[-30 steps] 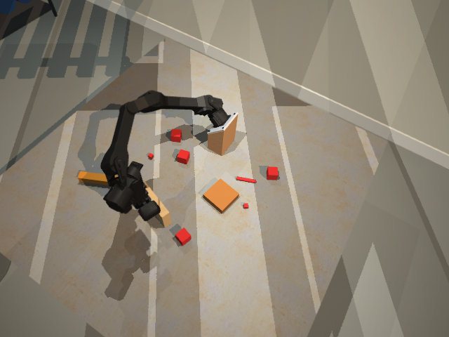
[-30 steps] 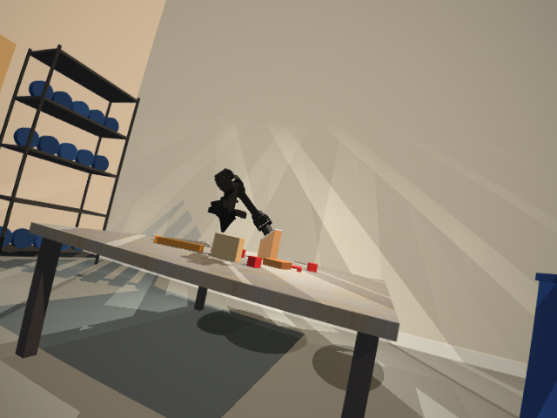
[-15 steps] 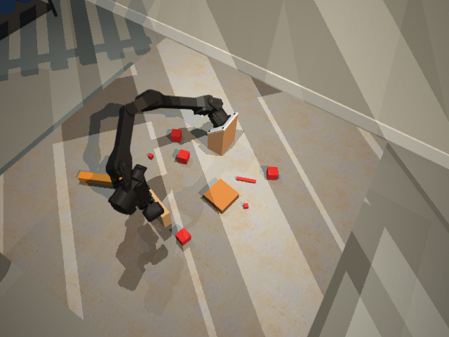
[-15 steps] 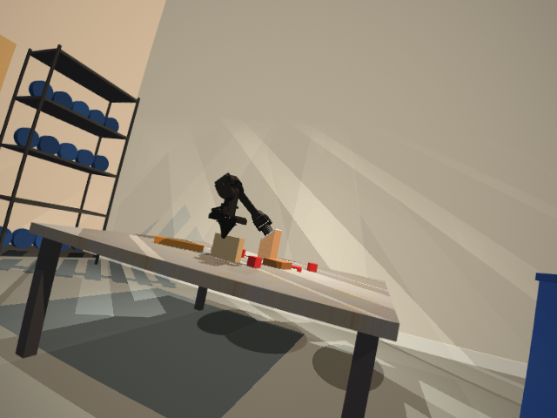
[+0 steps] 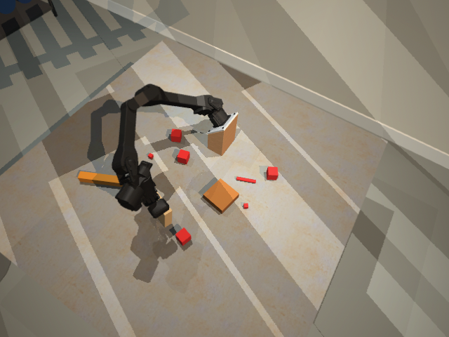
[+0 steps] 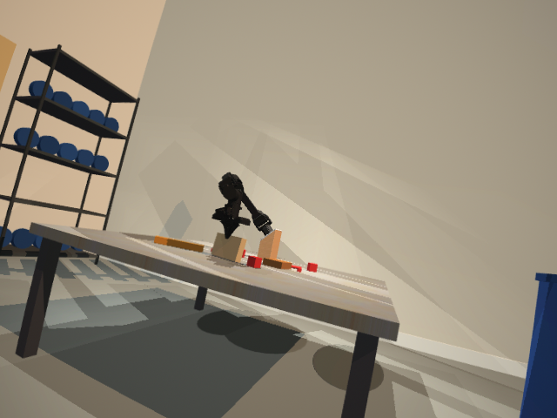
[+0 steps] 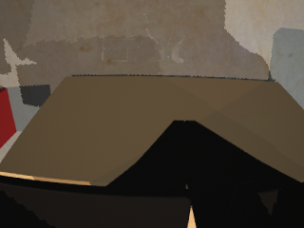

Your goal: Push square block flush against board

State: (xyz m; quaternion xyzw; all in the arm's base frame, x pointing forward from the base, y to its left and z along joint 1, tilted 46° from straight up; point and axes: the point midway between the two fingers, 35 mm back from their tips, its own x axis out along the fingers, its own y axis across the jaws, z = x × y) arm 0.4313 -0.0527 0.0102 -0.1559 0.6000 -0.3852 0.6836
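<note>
My gripper tip is now 3 cm above the tan board, 2 cm past it and 1 cm to the right of it. Also, from my gripper tip: square block (20 cm behind, 19 cm to the left, 7 cm below); then long orange bar (24 cm to the right, 7 cm below, 1 cm behind); then thin red stick (32 cm behind, 23 cm to the left, 8 cm below).
</note>
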